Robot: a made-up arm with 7 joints.
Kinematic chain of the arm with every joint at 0, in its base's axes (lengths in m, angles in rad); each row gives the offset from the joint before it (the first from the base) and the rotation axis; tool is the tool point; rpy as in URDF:
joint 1: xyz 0 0 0.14 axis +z
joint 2: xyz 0 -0.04 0.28 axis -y
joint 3: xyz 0 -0.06 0.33 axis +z
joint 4: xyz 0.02 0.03 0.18 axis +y
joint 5: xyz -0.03 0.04 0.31 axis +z
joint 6: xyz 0 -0.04 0.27 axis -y
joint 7: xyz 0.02 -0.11 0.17 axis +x
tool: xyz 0 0 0 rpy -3.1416 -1.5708 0
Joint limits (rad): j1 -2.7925..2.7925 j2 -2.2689..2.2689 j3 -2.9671..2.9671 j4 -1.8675..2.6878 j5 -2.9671..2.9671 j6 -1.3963..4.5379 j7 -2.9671..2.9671
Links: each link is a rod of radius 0.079 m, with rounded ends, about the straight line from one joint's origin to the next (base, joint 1, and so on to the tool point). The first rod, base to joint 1, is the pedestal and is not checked.
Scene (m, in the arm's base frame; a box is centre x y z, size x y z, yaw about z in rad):
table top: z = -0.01
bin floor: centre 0.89 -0.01 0 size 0.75 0.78 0.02 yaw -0.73
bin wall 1: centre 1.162 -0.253 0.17 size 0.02 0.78 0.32 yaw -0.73
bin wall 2: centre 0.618 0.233 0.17 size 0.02 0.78 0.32 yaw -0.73
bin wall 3: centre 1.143 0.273 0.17 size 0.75 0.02 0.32 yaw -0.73
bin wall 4: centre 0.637 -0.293 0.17 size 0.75 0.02 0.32 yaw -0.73
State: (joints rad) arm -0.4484 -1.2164 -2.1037 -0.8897 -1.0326 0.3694 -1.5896
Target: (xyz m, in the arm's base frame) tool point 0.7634 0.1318 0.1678
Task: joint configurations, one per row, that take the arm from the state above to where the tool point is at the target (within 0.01 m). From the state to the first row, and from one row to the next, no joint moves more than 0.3 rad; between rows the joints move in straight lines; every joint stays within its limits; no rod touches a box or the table.
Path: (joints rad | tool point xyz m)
1: -0.3513 -1.1781 -1.9604 -0.6095 -1.1412 0.4745 -1.5896 | 1.1071 0.0151 0.5559
2: -0.2541 -1.1397 -1.8171 -0.3292 -1.2497 0.5796 -1.5896 | 1.1470 -0.0215 0.7234
3: -0.1570 -1.1014 -1.6738 -0.0490 -1.3583 0.6846 -1.5896 | 1.1600 -0.0855 0.8404
4: -0.0598 -1.0630 -1.5305 0.2312 -1.4669 0.7897 -1.5896 | 1.1613 -0.1616 0.8870
5: 0.0373 -1.0247 -1.3872 0.5114 -1.5755 0.8948 -1.5896 | 1.1603 -0.2256 0.8558
6: 0.1345 -0.9863 -1.2439 0.7917 -1.6840 0.9999 -1.5896 | 1.1544 -0.2512 0.7547
7: 0.2316 -0.9480 -1.1005 1.0719 -1.7926 1.1049 -1.5896 | 1.1299 -0.2205 0.6046
8: 0.3287 -0.9097 -0.9572 1.3521 -1.9012 1.2100 -1.5896 | 1.0663 -0.1321 0.4357
9: 0.4259 -0.8713 -0.8139 1.6323 -2.0097 1.3151 -1.5896 | 0.9460 -0.0036 0.2807
10: 0.5230 -0.8330 -0.6706 1.9126 -2.1183 1.4202 -1.5896 | 0.7634 0.1318 0.1678

